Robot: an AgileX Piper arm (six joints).
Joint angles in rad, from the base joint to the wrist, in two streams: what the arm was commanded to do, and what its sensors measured. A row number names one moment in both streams.
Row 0, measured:
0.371 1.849 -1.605 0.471 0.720 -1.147
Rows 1 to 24, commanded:
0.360 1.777 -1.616 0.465 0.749 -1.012
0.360 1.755 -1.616 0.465 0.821 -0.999
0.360 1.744 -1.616 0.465 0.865 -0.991
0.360 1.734 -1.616 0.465 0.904 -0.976
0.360 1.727 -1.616 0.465 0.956 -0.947
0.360 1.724 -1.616 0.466 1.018 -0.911
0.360 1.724 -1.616 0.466 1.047 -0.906
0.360 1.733 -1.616 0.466 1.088 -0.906
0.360 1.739 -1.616 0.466 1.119 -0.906
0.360 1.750 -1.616 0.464 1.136 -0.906
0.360 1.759 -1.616 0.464 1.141 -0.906
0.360 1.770 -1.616 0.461 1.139 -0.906
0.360 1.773 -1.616 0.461 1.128 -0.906
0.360 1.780 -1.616 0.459 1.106 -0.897
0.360 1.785 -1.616 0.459 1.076 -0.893
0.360 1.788 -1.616 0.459 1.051 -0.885
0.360 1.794 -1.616 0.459 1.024 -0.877
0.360 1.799 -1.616 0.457 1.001 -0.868
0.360 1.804 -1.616 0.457 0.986 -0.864
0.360 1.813 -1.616 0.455 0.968 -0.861
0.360 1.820 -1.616 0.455 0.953 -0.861
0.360 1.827 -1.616 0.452 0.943 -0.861
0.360 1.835 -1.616 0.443 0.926 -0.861
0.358 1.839 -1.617 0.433 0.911 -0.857
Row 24, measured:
0.366 1.816 -1.611 0.457 0.974 -0.868
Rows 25 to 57, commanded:
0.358 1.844 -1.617 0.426 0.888 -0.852
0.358 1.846 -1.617 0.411 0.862 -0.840
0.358 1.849 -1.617 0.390 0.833 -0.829
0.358 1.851 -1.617 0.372 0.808 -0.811
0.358 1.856 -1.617 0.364 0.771 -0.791
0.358 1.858 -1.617 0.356 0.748 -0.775
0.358 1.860 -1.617 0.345 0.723 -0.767
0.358 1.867 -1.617 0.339 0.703 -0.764
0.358 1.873 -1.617 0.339 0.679 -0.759
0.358 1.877 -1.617 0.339 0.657 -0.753
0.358 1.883 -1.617 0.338 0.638 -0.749
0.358 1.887 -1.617 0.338 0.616 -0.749
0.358 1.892 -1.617 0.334 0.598 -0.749
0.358 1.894 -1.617 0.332 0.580 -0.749
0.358 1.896 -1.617 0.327 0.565 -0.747
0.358 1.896 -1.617 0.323 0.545 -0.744
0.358 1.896 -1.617 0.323 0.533 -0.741
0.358 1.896 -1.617 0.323 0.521 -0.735
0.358 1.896 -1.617 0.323 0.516 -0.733
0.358 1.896 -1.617 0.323 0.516 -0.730
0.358 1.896 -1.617 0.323 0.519 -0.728
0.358 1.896 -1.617 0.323 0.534 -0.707
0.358 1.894 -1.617 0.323 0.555 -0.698
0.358 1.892 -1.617 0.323 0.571 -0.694
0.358 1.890 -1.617 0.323 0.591 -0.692
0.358 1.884 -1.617 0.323 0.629 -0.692
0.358 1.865 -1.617 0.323 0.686 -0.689
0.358 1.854 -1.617 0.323 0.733 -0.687
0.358 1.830 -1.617 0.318 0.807 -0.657
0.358 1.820 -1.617 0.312 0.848 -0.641
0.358 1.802 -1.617 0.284 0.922 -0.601
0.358 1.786 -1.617 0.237 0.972 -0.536
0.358 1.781 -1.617 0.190 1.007 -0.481
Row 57, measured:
0.364 1.819 -1.611 0.298 0.881 -0.612
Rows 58 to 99, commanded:
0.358 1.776 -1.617 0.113 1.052 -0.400
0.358 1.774 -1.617 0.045 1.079 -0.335
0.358 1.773 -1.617 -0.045 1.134 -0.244
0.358 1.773 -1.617 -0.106 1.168 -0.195
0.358 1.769 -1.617 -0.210 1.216 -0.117
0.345 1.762 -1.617 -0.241 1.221 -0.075
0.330 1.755 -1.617 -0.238 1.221 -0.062
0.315 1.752 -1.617 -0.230 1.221 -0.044
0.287 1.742 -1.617 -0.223 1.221 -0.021
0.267 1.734 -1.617 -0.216 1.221 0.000
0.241 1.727 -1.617 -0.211 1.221 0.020
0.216 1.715 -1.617 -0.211 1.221 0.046
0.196 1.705 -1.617 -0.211 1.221 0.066
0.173 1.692 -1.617 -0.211 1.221 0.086
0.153 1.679 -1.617 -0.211 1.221 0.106
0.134 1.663 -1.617 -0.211 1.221 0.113
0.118 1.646 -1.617 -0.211 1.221 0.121
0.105 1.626 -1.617 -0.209 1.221 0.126
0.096 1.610 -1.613 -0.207 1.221 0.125
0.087 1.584 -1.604 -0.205 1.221 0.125
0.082 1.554 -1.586 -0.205 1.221 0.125
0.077 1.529 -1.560 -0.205 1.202 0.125
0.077 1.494 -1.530 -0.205 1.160 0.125
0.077 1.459 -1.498 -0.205 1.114 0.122
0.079 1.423 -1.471 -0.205 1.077 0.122
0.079 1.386 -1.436 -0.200 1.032 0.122
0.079 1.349 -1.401 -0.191 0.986 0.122
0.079 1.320 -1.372 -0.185 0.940 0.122
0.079 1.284 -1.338 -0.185 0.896 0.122
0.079 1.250 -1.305 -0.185 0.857 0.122
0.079 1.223 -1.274 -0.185 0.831 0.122
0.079 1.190 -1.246 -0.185 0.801 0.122
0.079 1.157 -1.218 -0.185 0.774 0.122
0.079 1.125 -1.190 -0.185 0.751 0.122
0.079 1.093 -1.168 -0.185 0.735 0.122
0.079 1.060 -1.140 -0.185 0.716 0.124
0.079 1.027 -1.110 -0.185 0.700 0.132
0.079 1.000 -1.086 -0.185 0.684 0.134
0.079 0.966 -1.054 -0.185 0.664 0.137
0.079 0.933 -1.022 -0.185 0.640 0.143
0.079 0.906 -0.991 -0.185 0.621 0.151
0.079 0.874 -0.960 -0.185 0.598 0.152
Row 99, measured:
0.082 0.985 -1.062 -0.182 0.685 0.133
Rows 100 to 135, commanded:
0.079 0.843 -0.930 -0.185 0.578 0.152
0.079 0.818 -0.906 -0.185 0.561 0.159
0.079 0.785 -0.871 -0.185 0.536 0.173
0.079 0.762 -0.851 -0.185 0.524 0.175
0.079 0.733 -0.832 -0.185 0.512 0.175
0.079 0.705 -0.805 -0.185 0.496 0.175
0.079 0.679 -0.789 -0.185 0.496 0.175
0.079 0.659 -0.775 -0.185 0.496 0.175
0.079 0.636 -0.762 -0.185 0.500 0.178
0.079 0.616 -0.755 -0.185 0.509 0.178
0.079 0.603 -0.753 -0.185 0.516 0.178
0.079 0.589 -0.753 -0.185 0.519 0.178
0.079 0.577 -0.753 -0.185 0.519 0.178
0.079 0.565 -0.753 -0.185 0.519 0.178
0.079 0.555 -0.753 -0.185 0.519 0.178
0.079 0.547 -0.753 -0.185 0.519 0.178
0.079 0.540 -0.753 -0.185 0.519 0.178
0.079 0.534 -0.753 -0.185 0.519 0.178
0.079 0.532 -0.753 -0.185 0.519 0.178
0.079 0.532 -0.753 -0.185 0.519 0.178
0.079 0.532 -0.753 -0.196 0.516 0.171
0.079 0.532 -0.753 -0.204 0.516 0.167
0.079 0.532 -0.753 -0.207 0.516 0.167
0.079 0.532 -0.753 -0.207 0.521 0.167
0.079 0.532 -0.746 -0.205 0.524 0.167
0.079 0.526 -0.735 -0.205 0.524 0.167
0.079 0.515 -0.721 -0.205 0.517 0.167
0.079 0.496 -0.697 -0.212 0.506 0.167
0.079 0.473 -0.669 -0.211 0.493 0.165
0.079 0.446 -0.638 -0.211 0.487 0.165
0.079 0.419 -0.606 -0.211 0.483 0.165
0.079 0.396 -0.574 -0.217 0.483 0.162
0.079 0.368 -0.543 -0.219 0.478 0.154
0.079 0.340 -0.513 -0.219 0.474 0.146
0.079 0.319 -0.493 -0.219 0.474 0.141
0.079 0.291 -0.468 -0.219 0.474 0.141
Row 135, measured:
0.082 0.381 -0.558 -0.207 0.491 0.161
